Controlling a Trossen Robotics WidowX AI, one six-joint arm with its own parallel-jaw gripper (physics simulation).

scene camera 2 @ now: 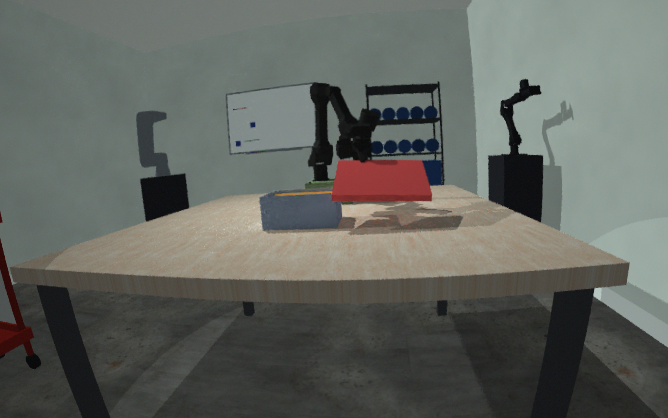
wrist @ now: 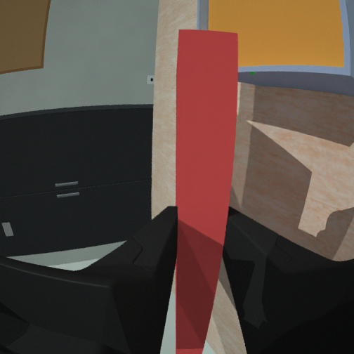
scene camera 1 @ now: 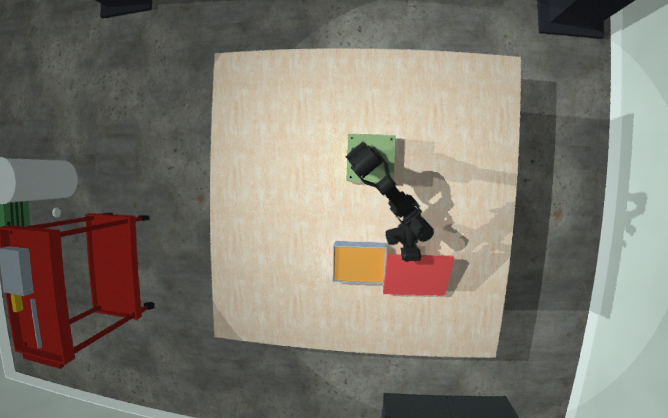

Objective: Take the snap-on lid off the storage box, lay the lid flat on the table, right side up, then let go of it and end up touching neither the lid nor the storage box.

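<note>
The red lid point(scene camera 1: 419, 277) point(scene camera 2: 382, 181) point(wrist: 205, 130) is off the box and held in the air above the table. It is tilted, its top face toward scene camera 2 and its far edge at the gripper higher than its near edge. My gripper point(scene camera 1: 411, 259) point(scene camera 2: 364, 160) point(wrist: 198, 215) is shut on the lid's far edge. The open blue-grey storage box point(scene camera 2: 301, 212) point(wrist: 290, 80), with an orange inside point(scene camera 1: 359, 264), stands upright on the table, just left of the lid in both scene views. The lid's underside is mostly hidden.
The wooden table point(scene camera 1: 280, 150) point(scene camera 2: 200, 260) carries the box and the green base plate point(scene camera 1: 388, 145) of the arm. Shadows of arm and lid fall on the table to the right of the box. A red cart point(scene camera 1: 114, 265) stands on the floor left of the table.
</note>
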